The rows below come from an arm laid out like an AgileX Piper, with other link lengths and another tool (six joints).
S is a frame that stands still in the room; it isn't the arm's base.
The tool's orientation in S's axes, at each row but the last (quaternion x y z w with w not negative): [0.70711, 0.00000, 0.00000, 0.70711]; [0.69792, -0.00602, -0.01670, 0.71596]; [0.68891, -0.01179, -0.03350, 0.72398]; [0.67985, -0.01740, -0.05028, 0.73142]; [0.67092, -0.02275, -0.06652, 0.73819]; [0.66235, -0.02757, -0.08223, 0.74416]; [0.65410, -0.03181, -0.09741, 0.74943]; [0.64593, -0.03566, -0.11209, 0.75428]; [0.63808, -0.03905, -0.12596, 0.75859]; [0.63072, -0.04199, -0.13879, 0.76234]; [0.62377, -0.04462, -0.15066, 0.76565]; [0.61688, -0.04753, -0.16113, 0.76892]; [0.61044, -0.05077, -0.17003, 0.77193]
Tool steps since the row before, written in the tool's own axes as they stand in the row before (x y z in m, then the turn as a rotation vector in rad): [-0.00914, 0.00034, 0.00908, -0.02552, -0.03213, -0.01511]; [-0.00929, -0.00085, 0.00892, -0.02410, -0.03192, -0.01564]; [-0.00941, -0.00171, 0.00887, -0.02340, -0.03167, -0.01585]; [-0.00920, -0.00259, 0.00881, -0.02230, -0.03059, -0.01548]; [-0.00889, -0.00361, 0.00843, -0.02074, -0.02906, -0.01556]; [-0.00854, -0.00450, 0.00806, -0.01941, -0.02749, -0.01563]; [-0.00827, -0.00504, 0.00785, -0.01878, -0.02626, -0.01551]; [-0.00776, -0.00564, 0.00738, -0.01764, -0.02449, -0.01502]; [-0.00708, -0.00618, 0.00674, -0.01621, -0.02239, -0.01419]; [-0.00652, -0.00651, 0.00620, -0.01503, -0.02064, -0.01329]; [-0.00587, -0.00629, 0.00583, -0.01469, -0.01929, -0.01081]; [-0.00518, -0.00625, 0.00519, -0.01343, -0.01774, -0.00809]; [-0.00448, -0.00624, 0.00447, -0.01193, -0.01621, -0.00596]
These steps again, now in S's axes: [-0.00914, -0.00908, 0.00034, -0.02552, 0.01511, -0.03213]; [-0.00958, -0.00863, -0.00048, -0.02408, 0.01560, -0.03195]; [-0.01000, -0.00831, -0.00099, -0.02336, 0.01578, -0.03174]; [-0.01010, -0.00803, -0.00152, -0.02225, 0.01538, -0.03068]; [-0.01008, -0.00751, -0.00226, -0.02059, 0.01539, -0.02925]; [-0.01001, -0.00704, -0.00290, -0.01913, 0.01542, -0.02780]; [-0.01000, -0.00673, -0.00320, -0.01841, 0.01534, -0.02662]; [-0.00970, -0.00625, -0.00363, -0.01718, 0.01487, -0.02490]; [-0.00919, -0.00570, -0.00409, -0.01569, 0.01406, -0.02284]; [-0.00876, -0.00524, -0.00437, -0.01449, 0.01318, -0.02109]; [-0.00818, -0.00492, -0.00412, -0.01457, 0.01098, -0.01928]; [-0.00748, -0.00443, -0.00416, -0.01383, 0.00835, -0.01731]; [-0.00673, -0.00391, -0.00429, -0.01272, 0.00619, -0.01550]
